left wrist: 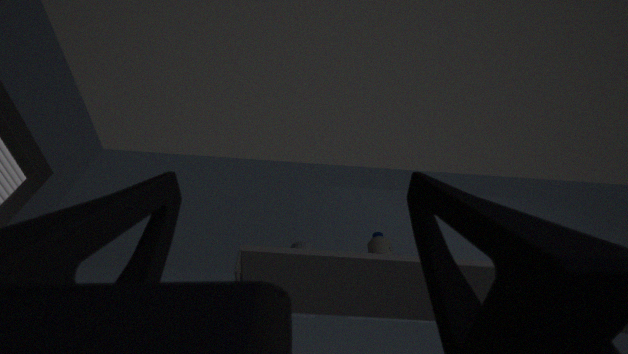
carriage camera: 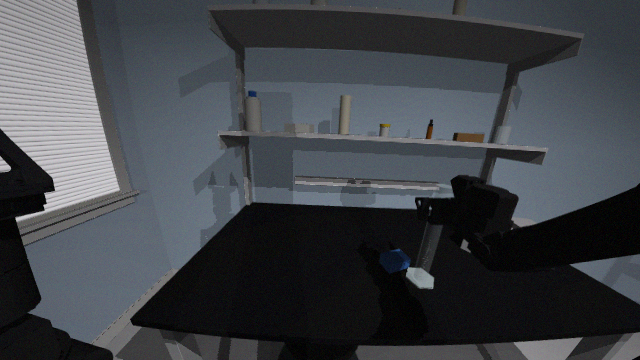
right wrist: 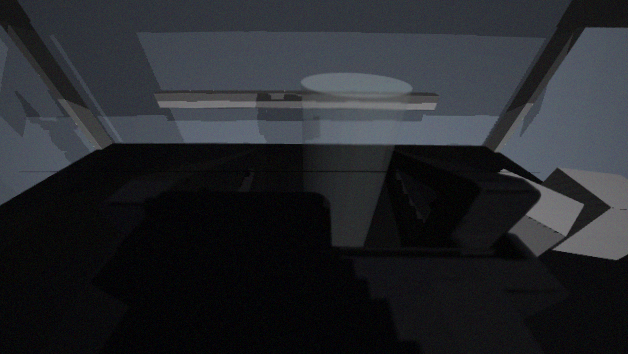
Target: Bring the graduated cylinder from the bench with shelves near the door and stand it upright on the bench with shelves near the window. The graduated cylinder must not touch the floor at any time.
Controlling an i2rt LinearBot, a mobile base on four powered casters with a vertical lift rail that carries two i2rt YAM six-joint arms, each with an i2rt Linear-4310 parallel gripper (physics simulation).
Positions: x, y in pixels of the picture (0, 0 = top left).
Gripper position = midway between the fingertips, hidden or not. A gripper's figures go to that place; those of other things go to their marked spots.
Labels:
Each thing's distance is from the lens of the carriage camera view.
my right gripper (carriage camera: 430, 199): 62 cm
graduated cylinder (carriage camera: 419, 276): 71 cm
window (carriage camera: 64, 122): 143 cm
The marked spots on the window and the graduated cylinder are 166 cm apart.

